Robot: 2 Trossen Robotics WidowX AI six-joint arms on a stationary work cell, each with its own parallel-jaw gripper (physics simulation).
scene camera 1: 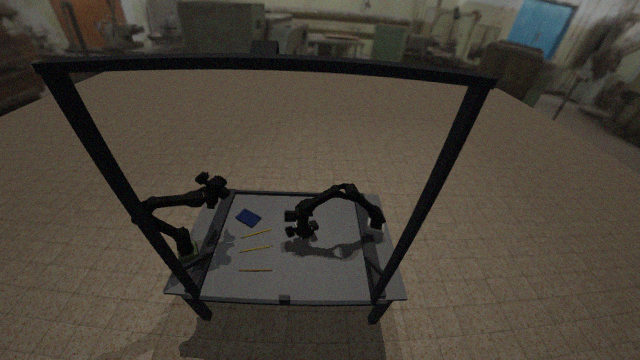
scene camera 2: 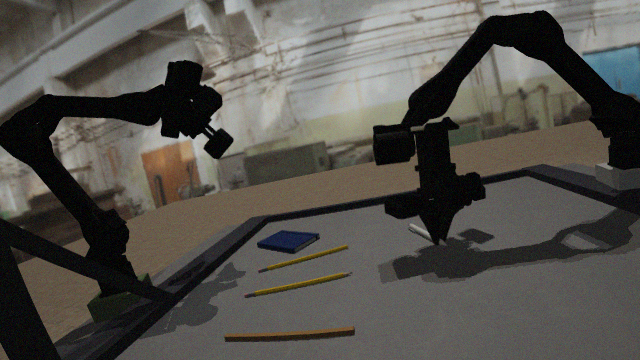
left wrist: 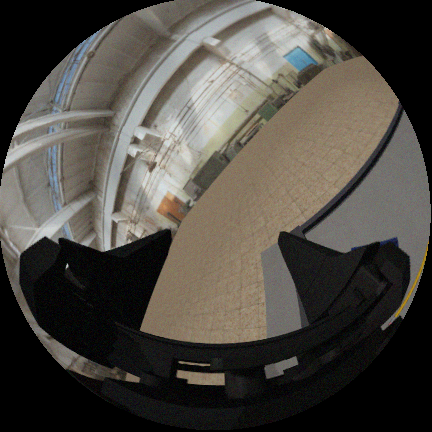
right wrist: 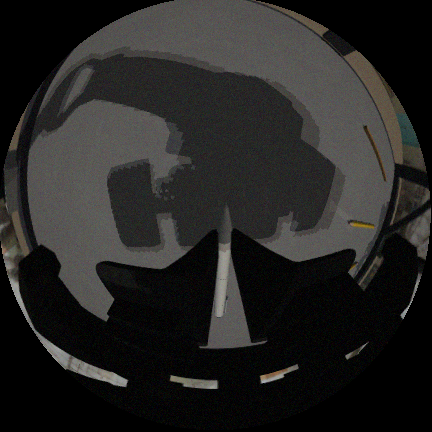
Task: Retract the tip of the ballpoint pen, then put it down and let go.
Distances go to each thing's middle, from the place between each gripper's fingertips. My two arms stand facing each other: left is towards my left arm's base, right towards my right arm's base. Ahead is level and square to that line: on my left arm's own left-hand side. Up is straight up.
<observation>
I see my left gripper 40 mm past the blue notebook (scene camera 2: 285, 241), 140 mm to the left of it and 320 mm above it. From my left hand the other things lie so: green object (scene camera 2: 101, 309) (260 mm behind, 180 mm to the left, 300 mm below).
My right gripper is now 310 mm to the right of the blue notebook, 190 mm short of it and 10 mm below it. The rest, counted from my right hand: green object (630 mm to the left, 30 mm behind, 20 mm above).
</observation>
